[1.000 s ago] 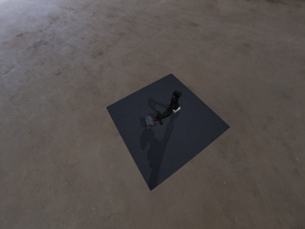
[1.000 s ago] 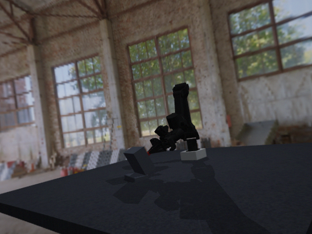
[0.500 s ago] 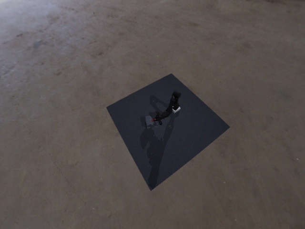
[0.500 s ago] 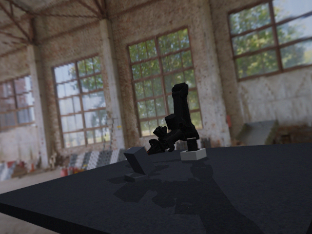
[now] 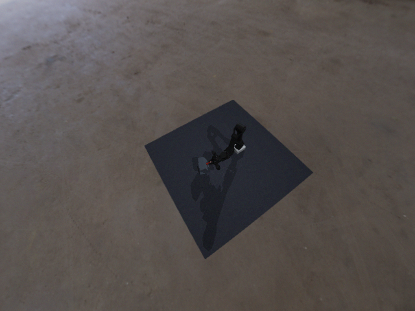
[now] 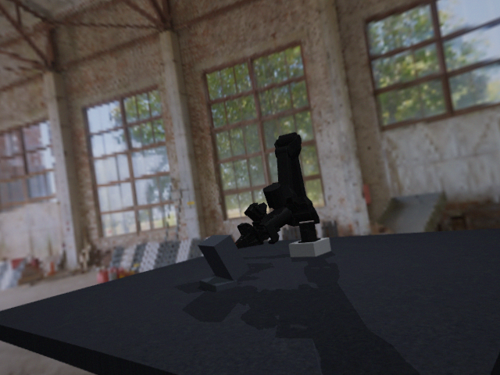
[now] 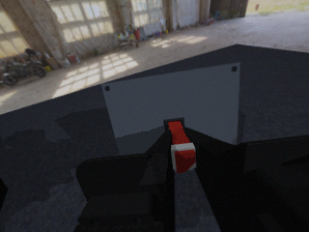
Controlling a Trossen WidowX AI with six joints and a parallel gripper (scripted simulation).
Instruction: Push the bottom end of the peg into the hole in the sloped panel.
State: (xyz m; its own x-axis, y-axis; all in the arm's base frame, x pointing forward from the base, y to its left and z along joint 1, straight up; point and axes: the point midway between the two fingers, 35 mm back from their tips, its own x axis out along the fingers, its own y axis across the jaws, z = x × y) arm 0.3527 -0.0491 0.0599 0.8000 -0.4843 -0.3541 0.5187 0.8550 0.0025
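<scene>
The red peg lies 1 cm behind my gripper tip and 1 cm to the left of it. Round my gripper tip: sloped panel 3 cm ahead, 2 cm to the right, 2 cm below.
</scene>
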